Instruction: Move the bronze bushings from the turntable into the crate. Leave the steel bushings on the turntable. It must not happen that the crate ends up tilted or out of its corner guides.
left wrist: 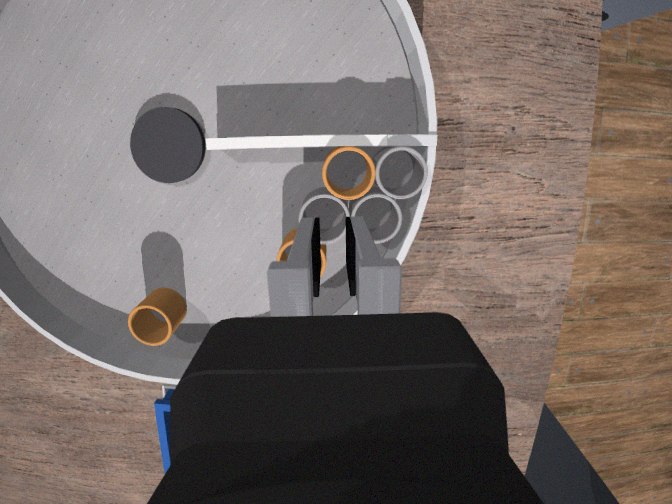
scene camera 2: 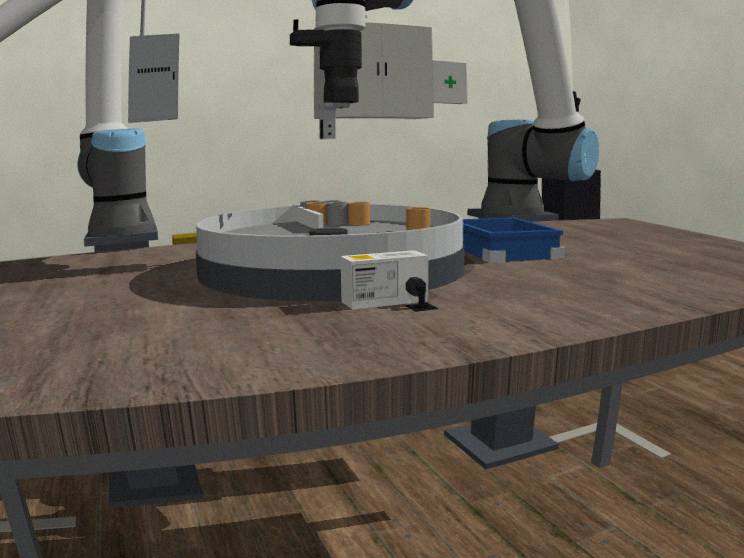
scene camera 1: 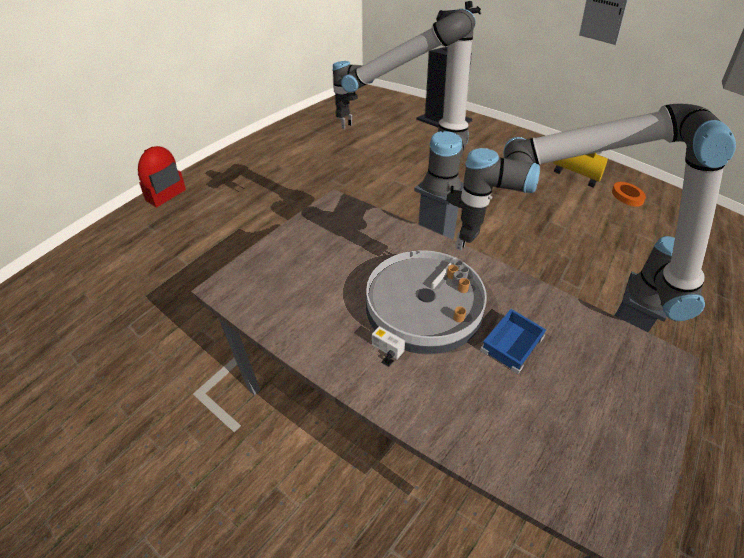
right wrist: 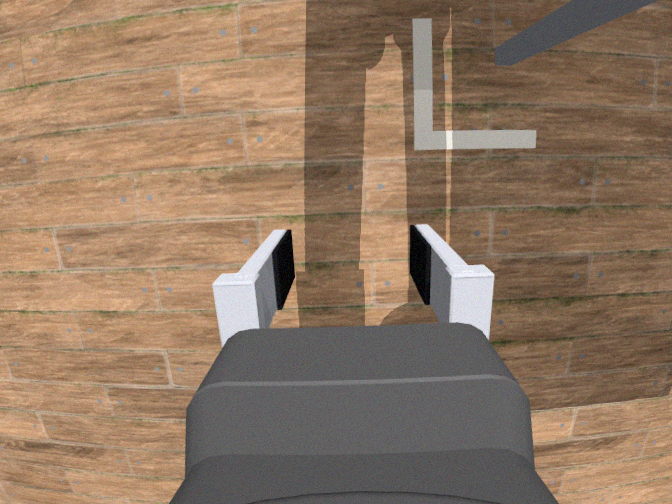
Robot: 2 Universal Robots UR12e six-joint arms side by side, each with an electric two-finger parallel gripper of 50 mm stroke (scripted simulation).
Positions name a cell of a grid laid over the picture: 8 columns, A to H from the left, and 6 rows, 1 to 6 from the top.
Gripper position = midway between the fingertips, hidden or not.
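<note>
Scene camera 2 gives me my left gripper (scene camera 2: D2), a blue crate (scene camera 2: F3) and a turntable (scene camera 2: D3). In scene camera 1 I can see that turntable (scene camera 1: E4) and the crate (scene camera 1: F4) too. The left wrist view's got a bronze bushing (left wrist: B4) and another bronze bushing (left wrist: E3), plus a steel bushing (left wrist: E3) and another steel bushing (left wrist: D3). You'd also find my left gripper (left wrist: D3) in there, with the crate (left wrist: B5) and the turntable (left wrist: B3). My right gripper (right wrist: E3) is there in the right wrist view, but the crate is out of frame in that right wrist view.
</note>
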